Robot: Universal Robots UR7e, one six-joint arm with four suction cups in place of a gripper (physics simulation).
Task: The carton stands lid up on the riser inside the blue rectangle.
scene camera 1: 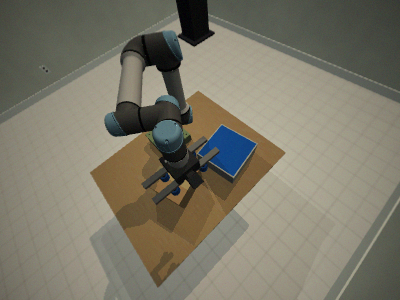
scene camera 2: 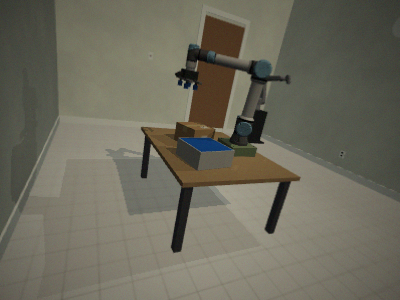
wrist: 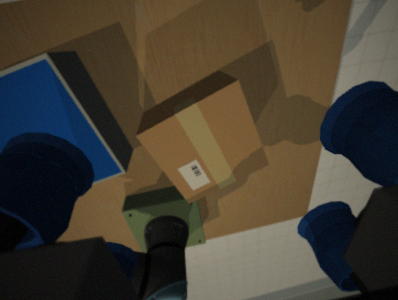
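The brown carton rests on the table with its taped, labelled face up, beside the riser and apart from it. In scene camera 1 the gripper covers much of it. The grey riser bears the blue rectangle on top, with no carton on it. My gripper has its suction off and holds nothing. Its four blue cups point down, high above the table around the carton's area, clearly apart from the carton.
The wooden table carries the riser, the carton and the green base plate under the arm. The plate stands close to the carton's labelled end. A dark pillar stands on the floor beyond the table.
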